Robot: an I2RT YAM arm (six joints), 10 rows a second.
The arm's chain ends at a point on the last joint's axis. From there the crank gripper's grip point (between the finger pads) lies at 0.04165 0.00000 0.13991 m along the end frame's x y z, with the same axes.
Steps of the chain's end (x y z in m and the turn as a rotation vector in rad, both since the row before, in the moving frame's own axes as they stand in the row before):
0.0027, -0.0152, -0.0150, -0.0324, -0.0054, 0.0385
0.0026, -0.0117, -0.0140, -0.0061, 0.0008, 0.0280
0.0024, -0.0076, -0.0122, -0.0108, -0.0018, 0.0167
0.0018, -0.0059, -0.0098, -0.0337, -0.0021, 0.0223
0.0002, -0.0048, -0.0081, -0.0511, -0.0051, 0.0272
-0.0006, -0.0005, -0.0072, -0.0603, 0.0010, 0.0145
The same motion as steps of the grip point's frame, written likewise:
0.0018, -0.0091, -0.0149, -0.0324, -0.0054, 0.0385
0.0027, -0.0097, -0.0140, -0.0061, 0.0008, 0.0280
0.0021, -0.0054, -0.0121, -0.0108, -0.0018, 0.0167
0.0014, -0.0003, -0.0098, -0.0337, -0.0021, 0.0223
-0.0006, 0.0035, -0.0081, -0.0511, -0.0051, 0.0272
-0.0005, 0.0085, -0.0075, -0.0603, 0.0010, 0.0145

